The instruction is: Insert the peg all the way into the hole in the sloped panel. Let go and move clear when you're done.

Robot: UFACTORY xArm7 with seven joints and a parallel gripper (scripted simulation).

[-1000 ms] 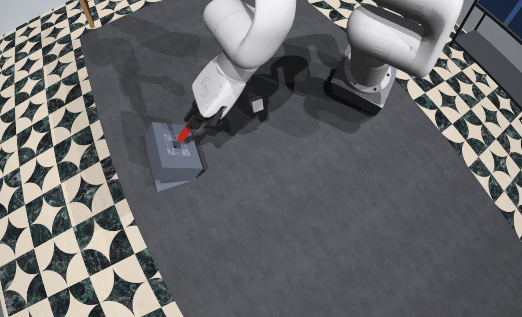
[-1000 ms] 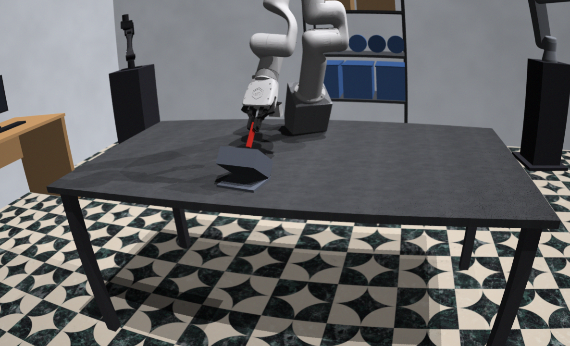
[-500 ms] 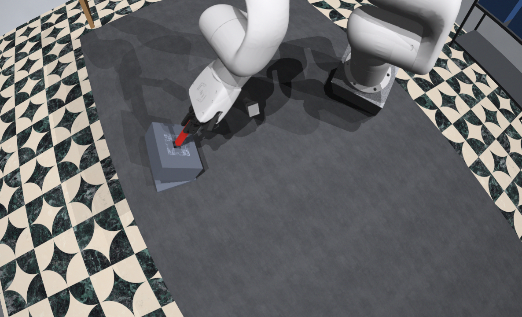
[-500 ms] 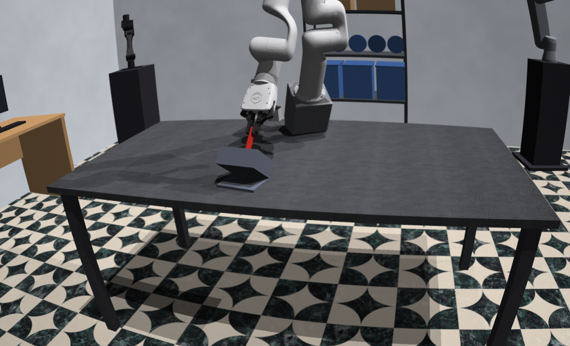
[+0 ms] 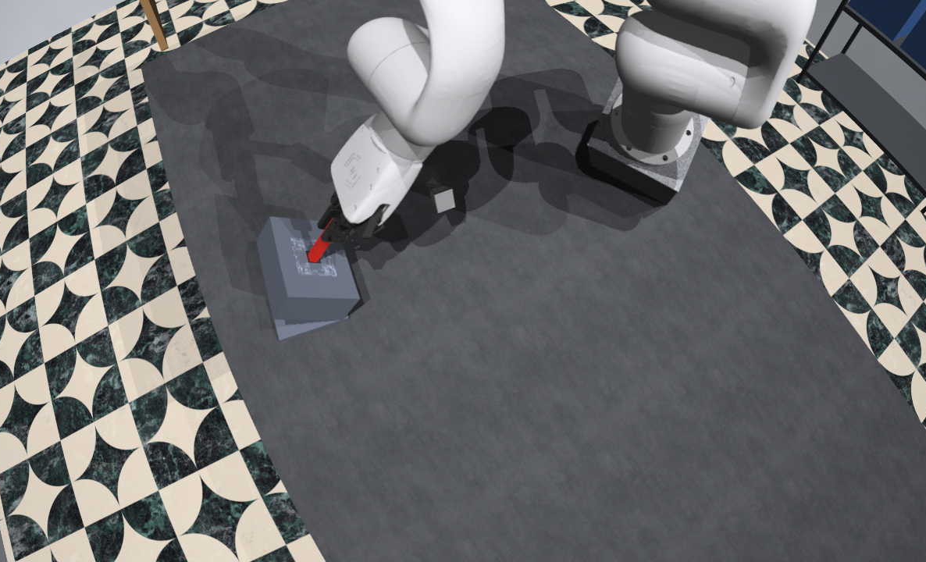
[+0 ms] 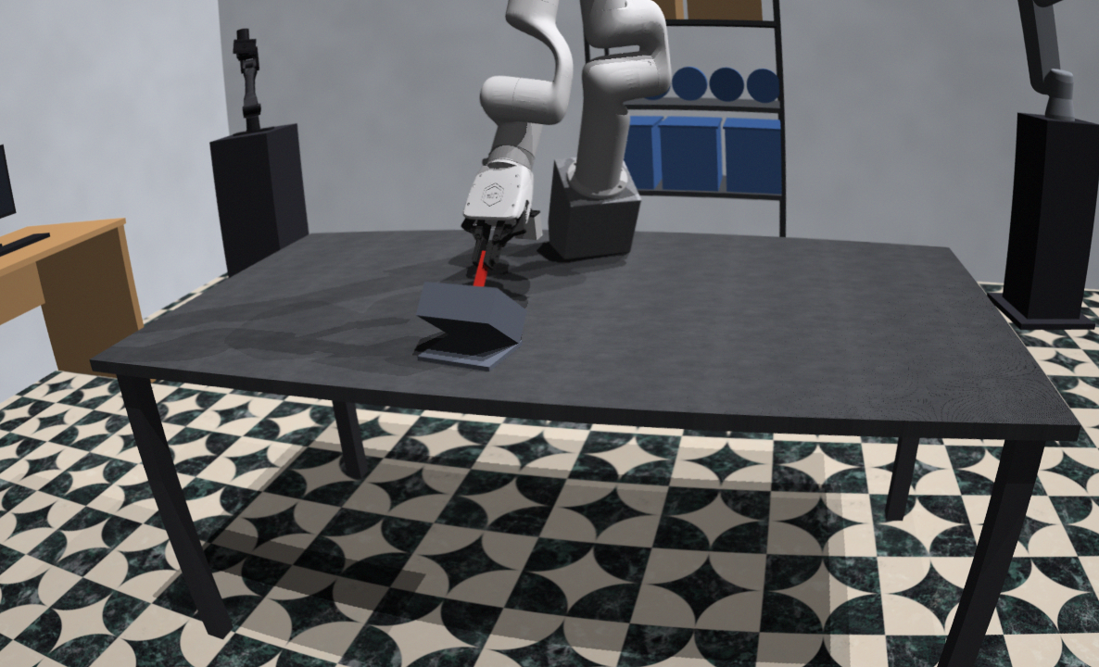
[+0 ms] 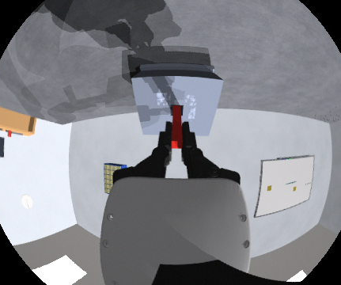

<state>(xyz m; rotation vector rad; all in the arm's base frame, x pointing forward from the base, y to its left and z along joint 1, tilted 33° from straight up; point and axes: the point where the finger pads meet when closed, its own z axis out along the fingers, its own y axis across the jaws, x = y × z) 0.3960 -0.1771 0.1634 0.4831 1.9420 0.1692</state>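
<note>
The flat plate lies 7 cm ahead of my hand, 2 cm to the right of it and 14 cm below it. Round my hand: red peg: 2 cm ahead, 1 cm to the right, 3 cm below.
</note>
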